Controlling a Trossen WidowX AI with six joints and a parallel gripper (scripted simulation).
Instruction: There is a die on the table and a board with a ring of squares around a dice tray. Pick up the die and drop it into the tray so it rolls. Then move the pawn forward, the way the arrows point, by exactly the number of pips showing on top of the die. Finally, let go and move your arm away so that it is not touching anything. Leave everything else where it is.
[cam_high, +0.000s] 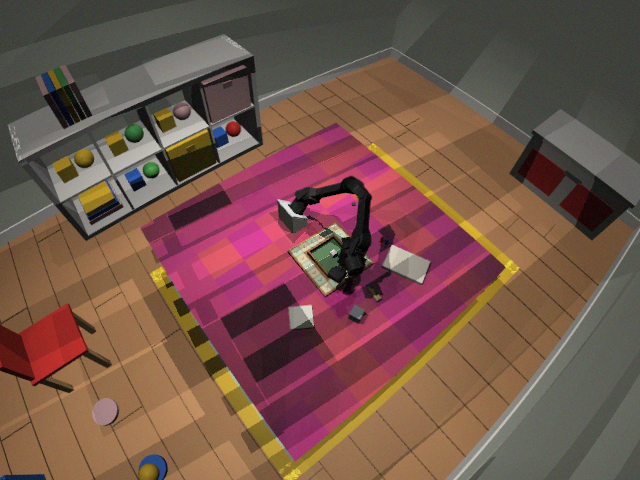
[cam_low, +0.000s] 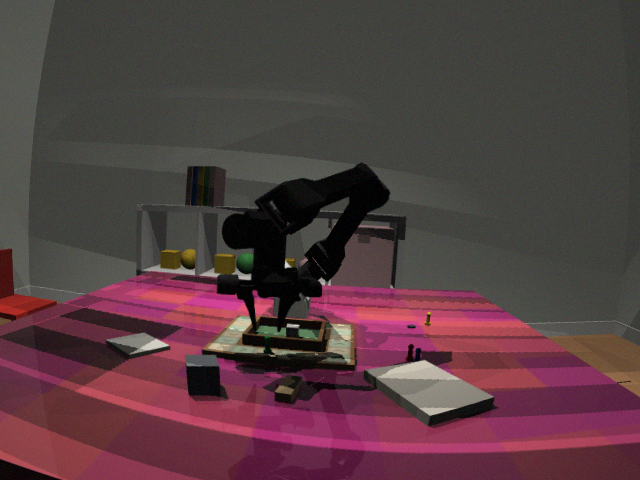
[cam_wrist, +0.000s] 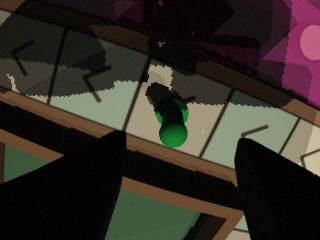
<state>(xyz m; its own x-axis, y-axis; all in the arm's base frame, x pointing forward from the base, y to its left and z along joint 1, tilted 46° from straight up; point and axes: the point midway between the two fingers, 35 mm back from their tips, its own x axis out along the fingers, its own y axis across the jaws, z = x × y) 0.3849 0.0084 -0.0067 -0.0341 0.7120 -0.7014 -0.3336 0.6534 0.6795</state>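
Now: gripper tip 3 cm above the green pawn. Also, from my gripper tip: green dice tray (12 cm behind, 2 cm to the left, 5 cm below); then tan block (14 cm ahead, 7 cm to the left, 5 cm below); then white die (12 cm behind, 3 cm to the left, 3 cm below).
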